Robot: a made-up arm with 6 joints. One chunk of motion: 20 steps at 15 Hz.
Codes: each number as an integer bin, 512 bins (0 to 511) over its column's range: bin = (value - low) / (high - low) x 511, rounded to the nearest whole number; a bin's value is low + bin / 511 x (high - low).
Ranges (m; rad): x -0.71..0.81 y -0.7..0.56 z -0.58..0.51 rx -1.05..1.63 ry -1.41..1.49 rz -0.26..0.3
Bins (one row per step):
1: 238 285 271 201 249 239
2: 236 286 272 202 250 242
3: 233 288 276 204 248 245
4: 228 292 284 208 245 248
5: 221 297 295 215 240 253
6: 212 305 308 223 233 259
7: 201 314 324 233 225 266
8: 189 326 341 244 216 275
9: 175 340 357 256 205 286
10: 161 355 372 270 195 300
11: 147 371 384 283 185 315
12: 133 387 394 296 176 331
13: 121 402 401 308 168 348
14: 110 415 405 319 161 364
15: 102 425 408 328 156 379
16: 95 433 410 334 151 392
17: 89 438 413 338 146 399
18: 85 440 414 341 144 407
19: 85 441 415 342 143 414
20: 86 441 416 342 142 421
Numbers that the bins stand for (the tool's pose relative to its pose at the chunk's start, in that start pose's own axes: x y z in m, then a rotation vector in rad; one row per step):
1: -0.0021 0.0027 -0.0019 0.0042 0.0031 0.0019
2: -0.0080 0.0052 0.0002 0.0094 0.0088 0.0052
3: -0.0169 0.0101 0.0087 0.0199 -0.0026 0.0085
4: -0.0318 0.0200 0.0258 0.0409 -0.0196 0.0118
5: -0.0526 0.0323 0.0493 0.0776 -0.0480 0.0173
6: -0.0794 0.0521 0.0770 0.1195 -0.0877 0.0238
7: -0.1121 0.0742 0.1111 0.1720 -0.1331 0.0315
8: -0.1478 0.1038 0.1474 0.2297 -0.1842 0.0414
9: -0.1895 0.1384 0.1815 0.2926 -0.2466 0.0534
10: -0.2311 0.1753 0.2135 0.3660 -0.3033 0.0688
11: -0.2727 0.2148 0.2391 0.4342 -0.3601 0.0852
12: -0.3144 0.2542 0.2604 0.5024 -0.4112 0.1027
13: -0.3501 0.2912 0.2754 0.5653 -0.4566 0.1214
14: -0.3828 0.3233 0.2839 0.6230 -0.4963 0.1389
15: -0.4066 0.3479 0.2903 0.6702 -0.5247 0.1553
16: -0.4274 0.3677 0.2946 0.7017 -0.5531 0.1696
17: -0.4453 0.3800 0.3010 0.7227 -0.5814 0.1773
18: -0.4572 0.3849 0.3031 0.7384 -0.5928 0.1860
19: -0.4572 0.3874 0.3052 0.7437 -0.5985 0.1937
20: -0.4542 0.3874 0.3074 0.7437 -0.6041 0.2014

